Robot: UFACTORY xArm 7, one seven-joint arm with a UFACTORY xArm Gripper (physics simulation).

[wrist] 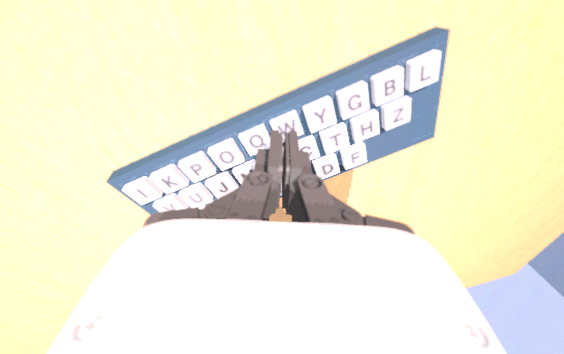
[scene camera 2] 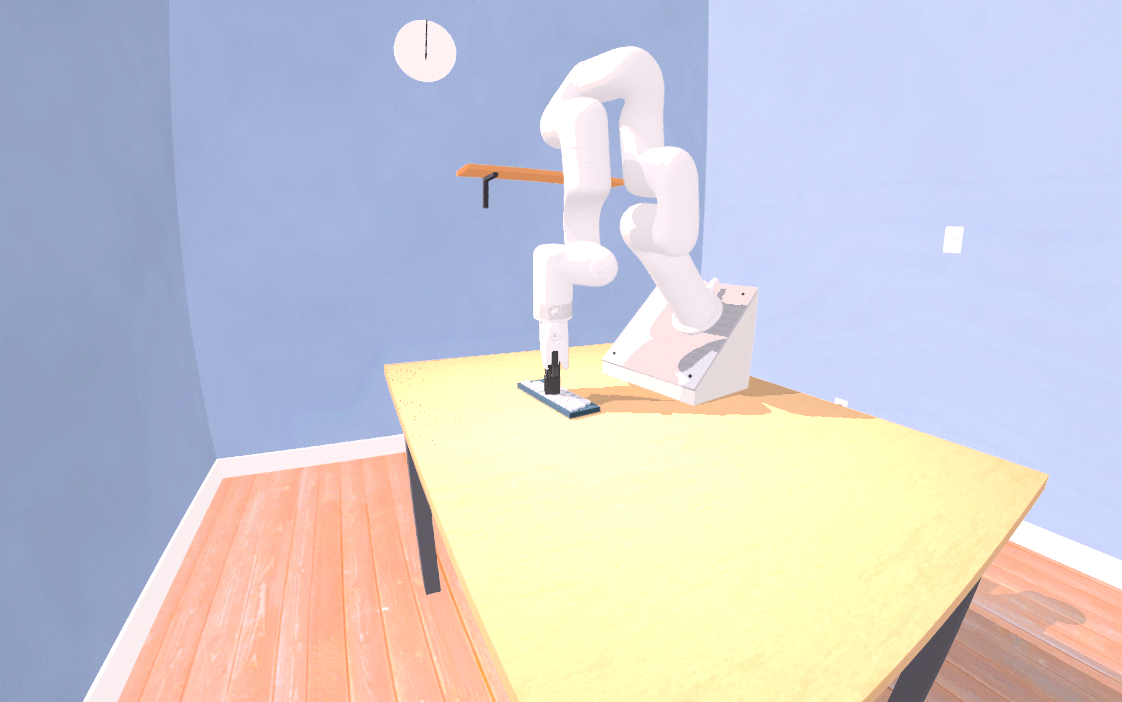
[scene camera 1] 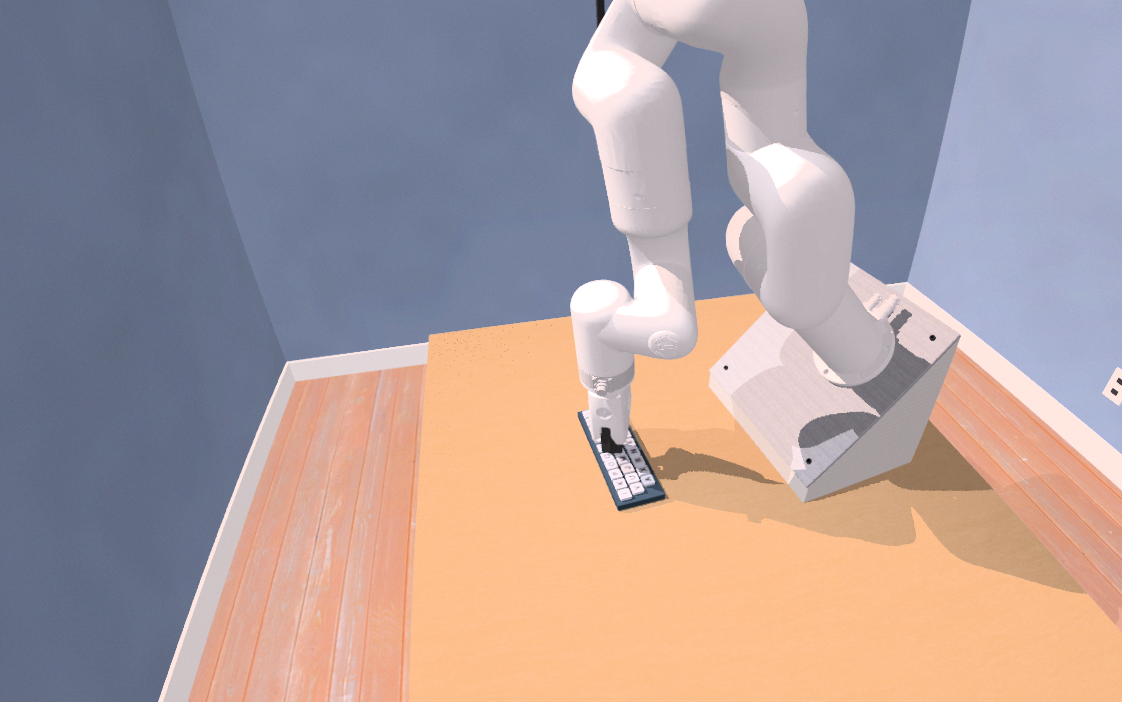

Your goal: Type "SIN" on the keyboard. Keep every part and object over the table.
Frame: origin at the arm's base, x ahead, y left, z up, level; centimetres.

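Where they show: gripper, fingertip midpoint: [wrist: 282, 150] [scene camera 2: 551, 392] [scene camera 1: 612, 448]; arm's base at its link origin: [scene camera 2: 697, 314] [scene camera 1: 854, 348].
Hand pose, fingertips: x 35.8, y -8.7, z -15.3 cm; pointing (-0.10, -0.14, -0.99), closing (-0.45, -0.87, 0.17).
Observation:
Things, the pixels of their centre, and the offset from my fingertips. Level surfaces: height alone.
- W key at the middle of its body: [wrist: 286, 126] dx +1.2, dy -0.9, dz -0.3 cm
- Q key at the middle of its body: [wrist: 256, 139] [scene camera 1: 607, 457] dx +1.3, dy +1.2, dz -0.3 cm
- C key at the middle of its body: [wrist: 304, 150] dx -0.9, dy -1.3, dz -0.2 cm
- I key at the middle of its body: [wrist: 143, 191] [scene camera 1: 624, 494] dx +1.7, dy +9.4, dz -0.1 cm
- table at its surface level: dz -1.6 cm
The blue keyboard [scene camera 1: 647, 500] [scene camera 2: 584, 412] [wrist: 421, 120] with white letter keys lies flat on the table. My gripper [scene camera 1: 611, 451] [scene camera 2: 552, 392] [wrist: 282, 150] is shut and empty, pointing down low over the keyboard. In the wrist view its fingertips overlap the lower part of the W key [wrist: 287, 123], between the Q key [wrist: 257, 141] and the C key [wrist: 307, 148]. Whether the tips touch a key is unclear. The I key [wrist: 141, 192] shows at the left end of the top row. The S and N keys do not show; the fingers and gripper body cover part of the lower rows.
The table [scene camera 1: 529, 596] [scene camera 2: 661, 529] carries the arm's slanted grey base [scene camera 1: 769, 389] [scene camera 2: 653, 347], to the right of the keyboard in both scene views. The table's left edge lies left of the keyboard there. A wall shelf [scene camera 2: 521, 173] is behind the arm.

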